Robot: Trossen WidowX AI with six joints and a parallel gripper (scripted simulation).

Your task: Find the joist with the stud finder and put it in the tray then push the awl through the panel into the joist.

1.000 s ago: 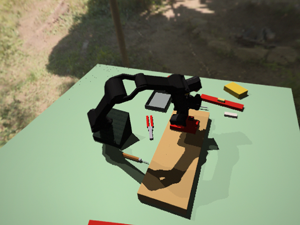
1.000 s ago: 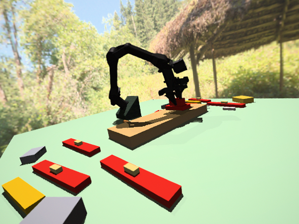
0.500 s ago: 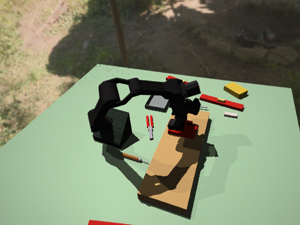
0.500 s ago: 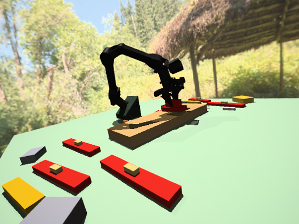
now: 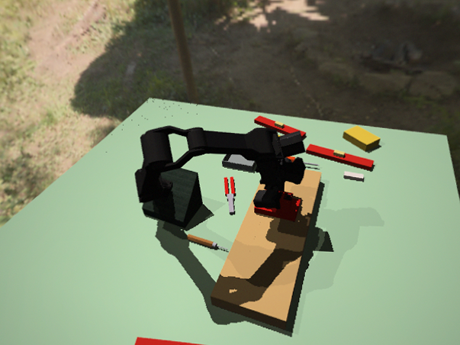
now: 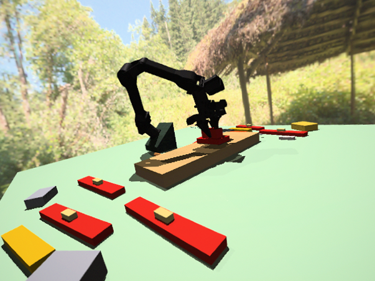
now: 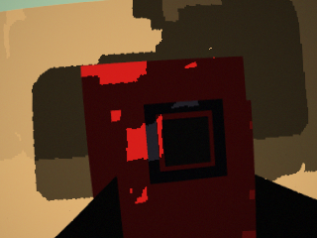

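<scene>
Now: the tray 240 mm behind my gripper tip, 240 mm to the left of it and 50 mm below it. The rest, counted from my gripper tip: white block 150 mm ahead, 280 mm to the left, 60 mm below; red stud finder 10 mm ahead, 20 mm above; awl 140 mm behind, 180 mm to the right, 60 mm below.
</scene>
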